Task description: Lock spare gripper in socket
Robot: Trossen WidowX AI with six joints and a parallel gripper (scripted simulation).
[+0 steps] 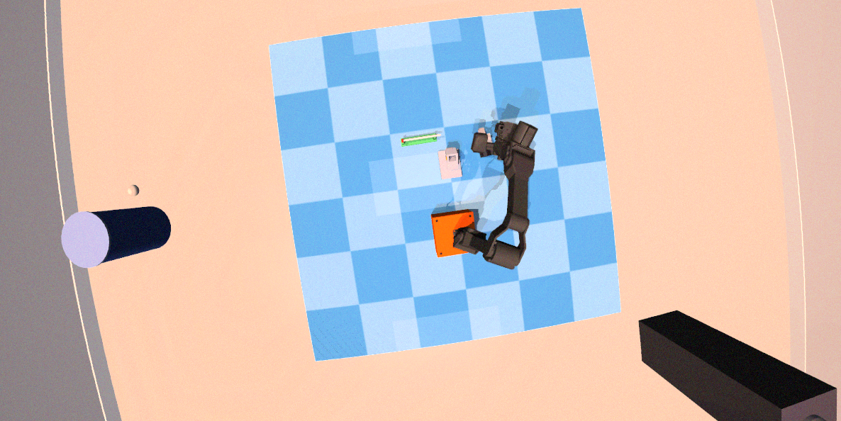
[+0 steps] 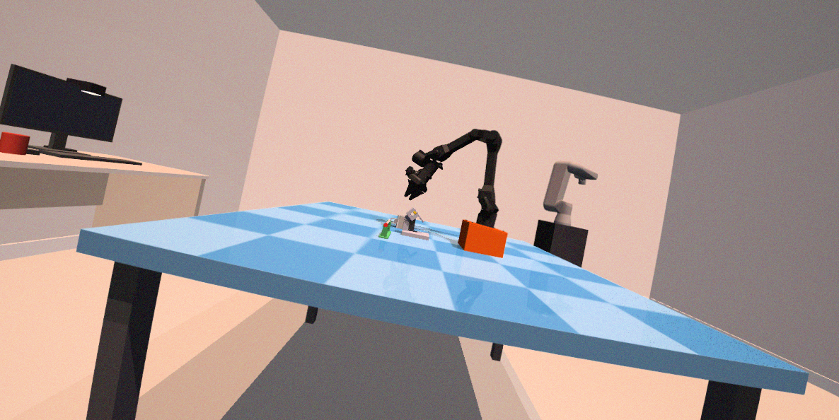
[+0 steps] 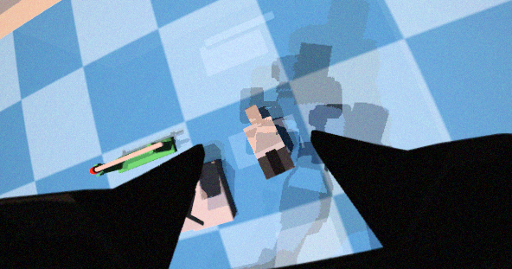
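Now: gripper tip 110 mm above the spare gripper. Also, from my gripper tip: green cradle (50 mm ahead, 250 mm to the left, 120 mm below).
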